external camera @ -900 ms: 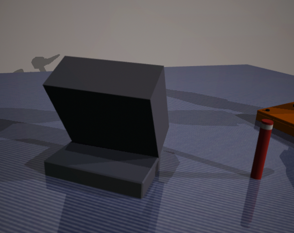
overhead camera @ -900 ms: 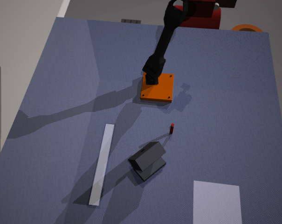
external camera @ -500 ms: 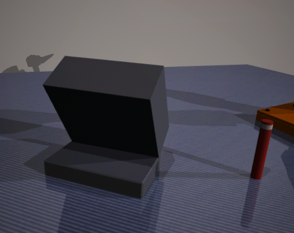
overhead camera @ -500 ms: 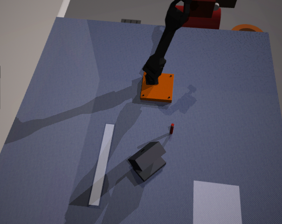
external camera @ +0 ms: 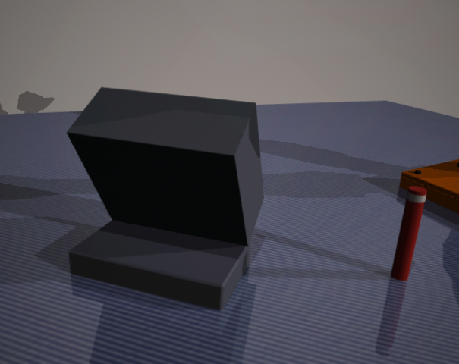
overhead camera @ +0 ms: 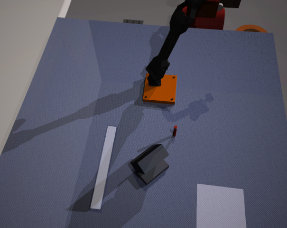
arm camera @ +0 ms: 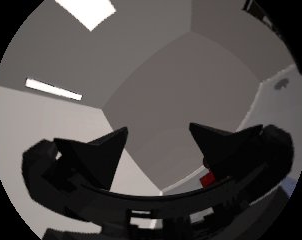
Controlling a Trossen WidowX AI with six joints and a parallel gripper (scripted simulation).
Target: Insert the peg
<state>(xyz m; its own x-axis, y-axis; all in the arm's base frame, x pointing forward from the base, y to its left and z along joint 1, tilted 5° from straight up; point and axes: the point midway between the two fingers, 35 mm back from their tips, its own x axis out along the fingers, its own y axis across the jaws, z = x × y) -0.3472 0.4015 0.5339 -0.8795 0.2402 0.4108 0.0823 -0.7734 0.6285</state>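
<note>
Right now my gripper tip is 64 cm short of the red peg, 32 cm to the left of it and 56 cm above it. The rest, counted from my gripper tip: dark grey panel: 79 cm ahead, 44 cm to the right, 54 cm below.
</note>
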